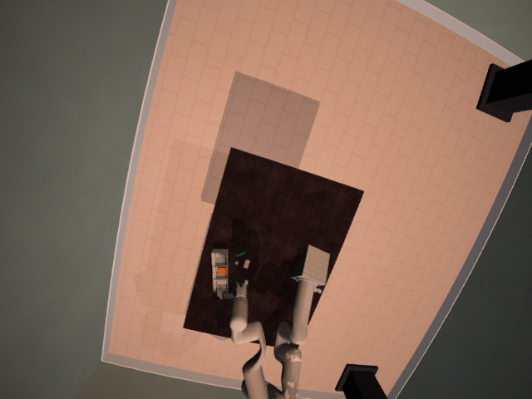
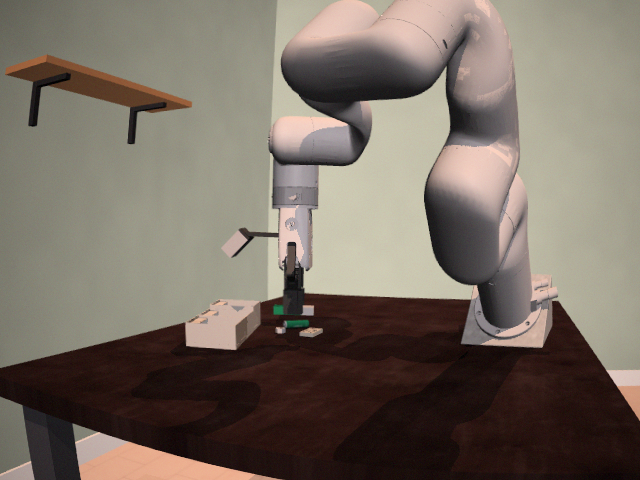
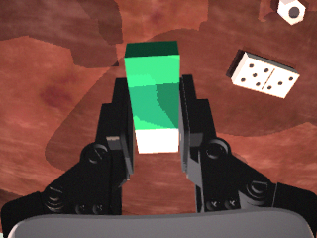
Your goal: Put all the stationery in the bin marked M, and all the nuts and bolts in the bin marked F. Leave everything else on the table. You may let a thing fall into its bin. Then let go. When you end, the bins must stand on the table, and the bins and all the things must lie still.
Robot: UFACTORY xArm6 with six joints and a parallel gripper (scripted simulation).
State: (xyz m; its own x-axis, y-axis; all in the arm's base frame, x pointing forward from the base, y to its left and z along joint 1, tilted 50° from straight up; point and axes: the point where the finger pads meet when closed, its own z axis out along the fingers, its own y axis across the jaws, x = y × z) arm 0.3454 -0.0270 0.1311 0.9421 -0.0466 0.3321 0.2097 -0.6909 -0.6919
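My gripper is now 13 cm short of the pale double bin, 2 cm to the left of it and 5 cm above it. The rest, counted from my hand: cream domino: 1 cm behind, 9 cm to the right, 7 cm below; then green block: 1 cm behind, 2 cm below; then steel nut: 5 cm ahead, 8 cm to the right, 7 cm below.
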